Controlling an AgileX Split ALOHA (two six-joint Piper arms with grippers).
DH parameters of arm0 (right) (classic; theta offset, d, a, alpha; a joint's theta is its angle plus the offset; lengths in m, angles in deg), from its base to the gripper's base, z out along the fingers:
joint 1: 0 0.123 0 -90
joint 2: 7.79 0 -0.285 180
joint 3: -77.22 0 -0.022 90
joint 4: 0 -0.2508 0 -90
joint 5: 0 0 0.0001 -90
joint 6: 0 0.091 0 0
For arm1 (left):
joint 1: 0 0.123 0 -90
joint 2: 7.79 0 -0.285 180
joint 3: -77.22 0 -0.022 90
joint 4: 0 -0.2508 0 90
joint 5: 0 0 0.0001 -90
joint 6: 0 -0.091 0 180
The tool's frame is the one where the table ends.
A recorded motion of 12 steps. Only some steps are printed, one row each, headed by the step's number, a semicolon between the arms.
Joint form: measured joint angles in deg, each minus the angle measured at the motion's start. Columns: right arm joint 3, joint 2, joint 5, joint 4, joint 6, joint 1; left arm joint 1, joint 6, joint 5, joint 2, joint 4, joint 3.
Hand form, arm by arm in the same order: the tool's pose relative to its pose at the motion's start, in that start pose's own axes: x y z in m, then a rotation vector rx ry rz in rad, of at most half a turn. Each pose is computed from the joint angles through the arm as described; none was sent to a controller.
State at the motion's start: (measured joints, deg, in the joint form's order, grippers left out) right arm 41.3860 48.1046 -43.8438 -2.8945 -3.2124 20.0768; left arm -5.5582 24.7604 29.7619 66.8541 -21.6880 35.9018
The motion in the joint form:
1: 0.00 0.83 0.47 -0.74 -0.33 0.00; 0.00 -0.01 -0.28 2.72 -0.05 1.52
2: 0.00 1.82 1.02 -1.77 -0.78 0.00; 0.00 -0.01 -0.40 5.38 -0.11 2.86
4: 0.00 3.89 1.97 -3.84 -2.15 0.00; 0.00 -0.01 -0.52 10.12 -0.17 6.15
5: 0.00 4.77 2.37 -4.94 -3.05 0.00; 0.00 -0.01 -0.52 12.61 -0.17 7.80
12: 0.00 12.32 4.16 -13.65 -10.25 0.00; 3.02 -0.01 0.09 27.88 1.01 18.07
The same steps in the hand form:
1: -0.0011 0.0006 0.0035 -0.0087 0.0058 0.0042; -0.0065 -0.0022 0.0078 -0.0004 0.0159 0.0048
2: -0.0024 0.0015 0.0077 -0.0205 0.0126 0.0103; -0.0115 -0.0043 0.0161 -0.0022 0.0363 0.0099
4: -0.0045 0.0033 0.0165 -0.0438 0.0301 0.0155; -0.0243 -0.0082 0.0301 -0.0042 0.0589 0.0154
5: -0.0053 0.0042 0.0202 -0.0559 0.0371 0.0154; -0.0300 -0.0103 0.0383 -0.0056 0.0733 0.0181
12: -0.0082 0.0114 0.0523 -0.1495 0.1195 0.0227; -0.0578 -0.0077 0.0976 -0.0387 0.1777 -0.0288

